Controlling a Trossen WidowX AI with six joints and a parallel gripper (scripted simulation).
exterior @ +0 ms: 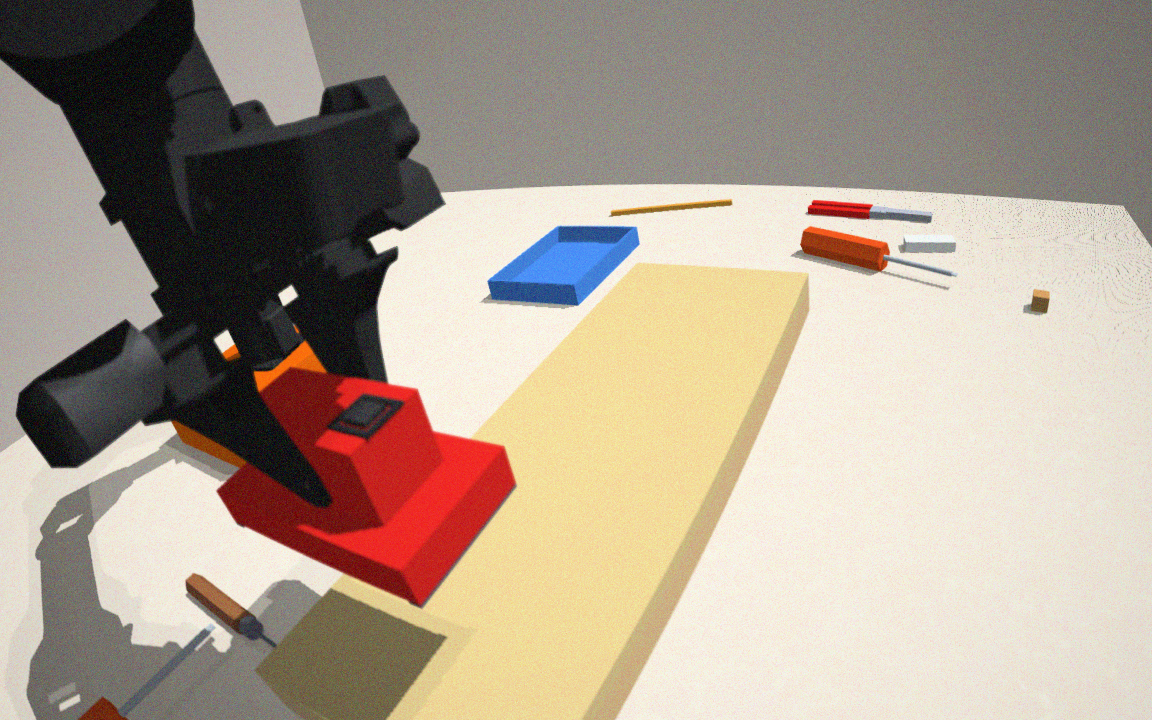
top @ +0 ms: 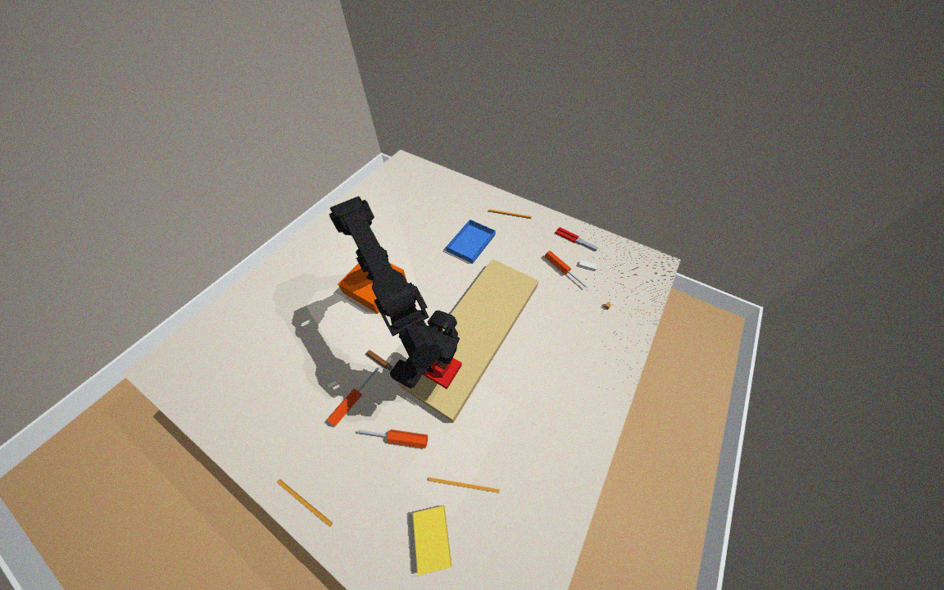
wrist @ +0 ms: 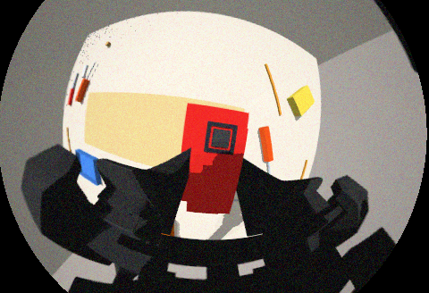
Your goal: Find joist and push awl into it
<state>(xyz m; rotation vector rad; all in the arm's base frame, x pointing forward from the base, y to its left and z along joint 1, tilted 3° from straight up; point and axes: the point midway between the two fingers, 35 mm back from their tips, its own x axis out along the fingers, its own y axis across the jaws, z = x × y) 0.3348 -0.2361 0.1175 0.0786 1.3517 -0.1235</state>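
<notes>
The blue tray lies 130 mm behind my gripper tip, 530 mm to the left of it and 150 mm below it. The rest, counted from my gripper tip: awl: 170 mm behind, 20 mm to the right, 150 mm below; indicator: 20 mm ahead, 30 mm above; red stud finder: 10 mm ahead, 20 mm above.
</notes>
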